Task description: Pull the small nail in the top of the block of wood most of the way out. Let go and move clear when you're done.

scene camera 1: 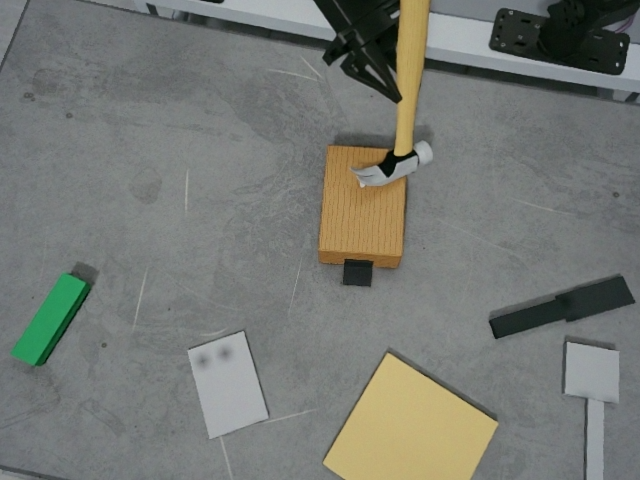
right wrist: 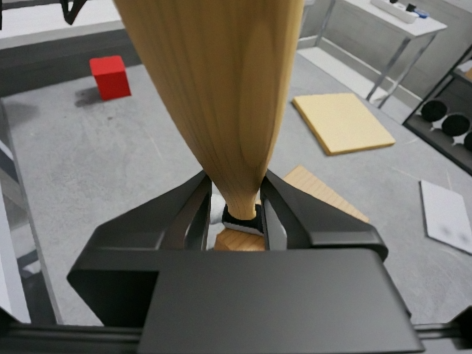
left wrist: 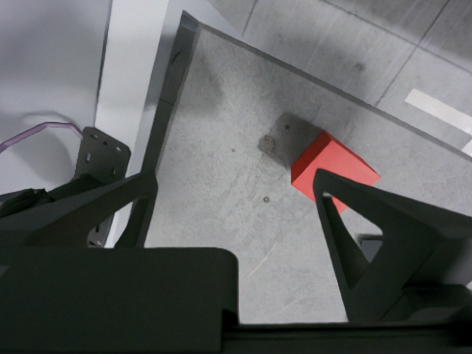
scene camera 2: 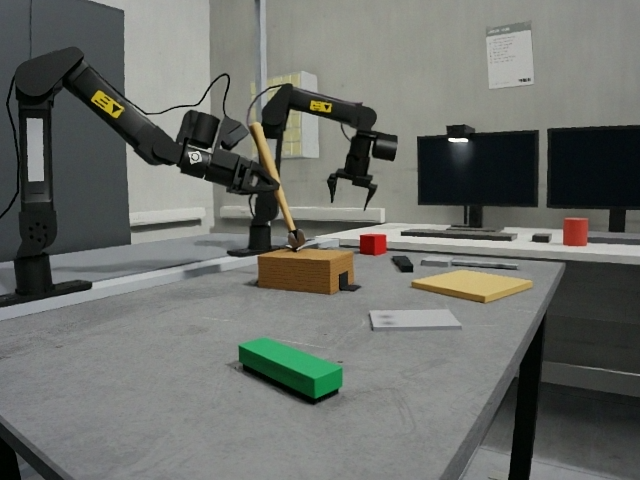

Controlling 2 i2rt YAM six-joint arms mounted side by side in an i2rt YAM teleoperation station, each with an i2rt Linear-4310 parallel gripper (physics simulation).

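Pixels of known places: left gripper, fingertip midpoint: [right wrist: 36, 25] [left wrist: 235, 177] [scene camera 2: 348, 206]; right gripper, fingertip midpoint: [scene camera 1: 408, 95] [right wrist: 235, 176] [scene camera 2: 277, 187]; left arm's base, origin of the base link: [scene camera 1: 556, 44] [scene camera 2: 259, 252]; right arm's base, origin of the base link: [scene camera 2: 36, 296].
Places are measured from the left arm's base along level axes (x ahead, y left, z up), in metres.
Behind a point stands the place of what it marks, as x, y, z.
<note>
The wooden block [scene camera 1: 361, 222] @[0.377, -0.214, 0.051] [scene camera 2: 294, 271] @[0.357, -0.274, 0.025] [right wrist: 320, 190] @[0.402, -0.197, 0.051] lies flat on the table. The claw hammer [scene camera 1: 405, 116] @[0.266, -0.192, 0.159] [scene camera 2: 268, 160] @[0.244, -0.215, 0.238] [right wrist: 225, 90] @[0.218, -0.218, 0.260] leans with its head low at the block's top and its handle rising toward the robot. Its claw points left in scene camera 1. A small pale bit of the nail [scene camera 1: 361, 184] @[0.326, -0.228, 0.059] shows at the claw's lower edge; the claw covers the rest. Whether the claw grips it, I cannot tell. My right gripper [scene camera 1: 400, 97] @[0.250, -0.194, 0.181] [scene camera 2: 275, 184] @[0.250, -0.194, 0.181] [right wrist: 235, 176] @[0.250, -0.194, 0.181] is shut on the handle. My left gripper [scene camera 2: 349, 204] @[0.173, 0.196, 0.122] [left wrist: 235, 177] @[0.173, 0.196, 0.122] is open and empty, high above the table.
A black bracket [scene camera 1: 357, 272] @[0.430, -0.203, -0.010] [scene camera 2: 347, 282] @[0.421, -0.191, -0.004] sits at the block's front end. A red cube [scene camera 2: 372, 244] @[0.266, 0.174, 0.018] [left wrist: 345, 167] @[0.251, 0.219, 0.042] [right wrist: 111, 77] @[0.249, 0.176, 0.032] stands below my left gripper's side. A green block [scene camera 1: 49, 317] @[0.605, -0.586, 0.016] [scene camera 2: 289, 364] @[0.624, -0.604, 0.016], white plate [scene camera 1: 227, 384] @[0.627, -0.333, -0.007], yellow board [scene camera 1: 413, 423] @[0.609, -0.083, 0.001] and dark bar [scene camera 1: 563, 307] @[0.405, 0.079, -0.004] lie farther off.
</note>
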